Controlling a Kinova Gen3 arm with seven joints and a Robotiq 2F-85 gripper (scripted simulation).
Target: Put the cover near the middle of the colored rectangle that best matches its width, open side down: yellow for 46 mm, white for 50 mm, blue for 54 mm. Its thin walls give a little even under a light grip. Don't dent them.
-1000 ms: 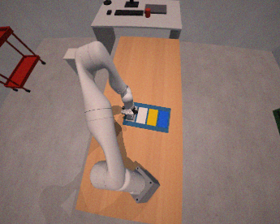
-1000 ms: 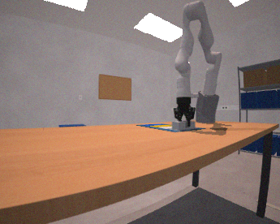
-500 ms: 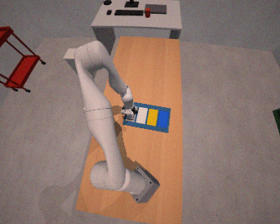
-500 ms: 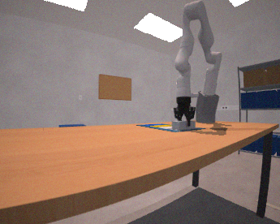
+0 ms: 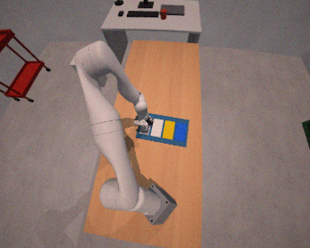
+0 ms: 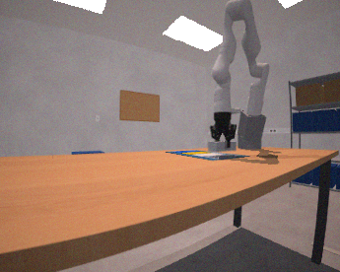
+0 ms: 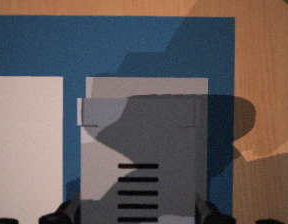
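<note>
Now: hand 60 mm short of the dark blue mat, 130 mm to the left of it and 50 mm above it. Round my hand: cover (10 mm below).
</note>
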